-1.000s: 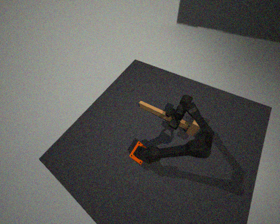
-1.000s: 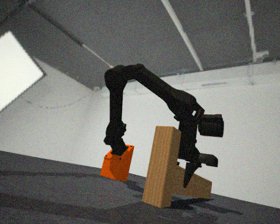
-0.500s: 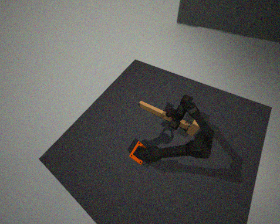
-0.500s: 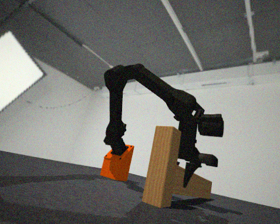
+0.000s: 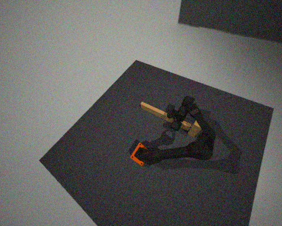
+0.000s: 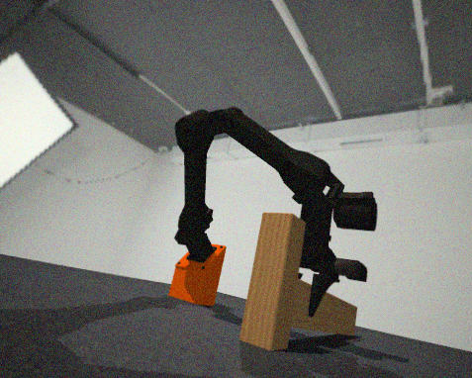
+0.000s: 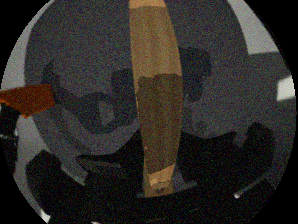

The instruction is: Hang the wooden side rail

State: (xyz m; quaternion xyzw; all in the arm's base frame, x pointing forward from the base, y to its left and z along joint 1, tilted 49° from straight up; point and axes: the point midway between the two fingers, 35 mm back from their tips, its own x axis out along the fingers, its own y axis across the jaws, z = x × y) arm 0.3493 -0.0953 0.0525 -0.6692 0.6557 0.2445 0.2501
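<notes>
The headboard post lies 120 mm to the right of my gripper tip and 40 mm above it.
</notes>
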